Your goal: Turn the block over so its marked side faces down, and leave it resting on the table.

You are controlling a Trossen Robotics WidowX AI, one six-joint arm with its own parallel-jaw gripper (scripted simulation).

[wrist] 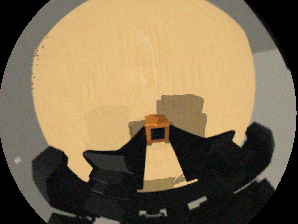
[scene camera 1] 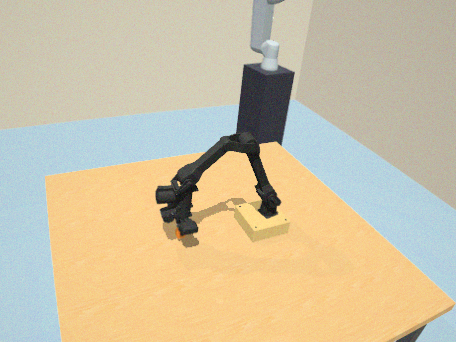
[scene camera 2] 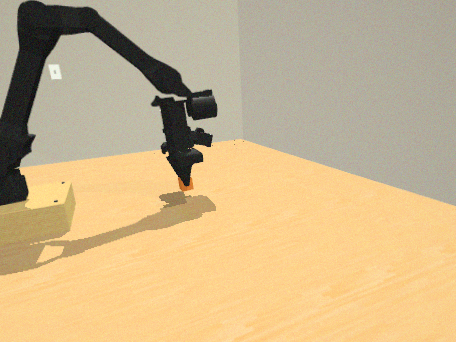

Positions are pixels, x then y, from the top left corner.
Scene:
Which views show my gripper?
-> The wrist view, scene camera 1 and scene camera 2: all of them.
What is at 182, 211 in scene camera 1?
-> My gripper.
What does my gripper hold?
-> A small orange block.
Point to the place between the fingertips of my gripper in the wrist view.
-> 155, 127

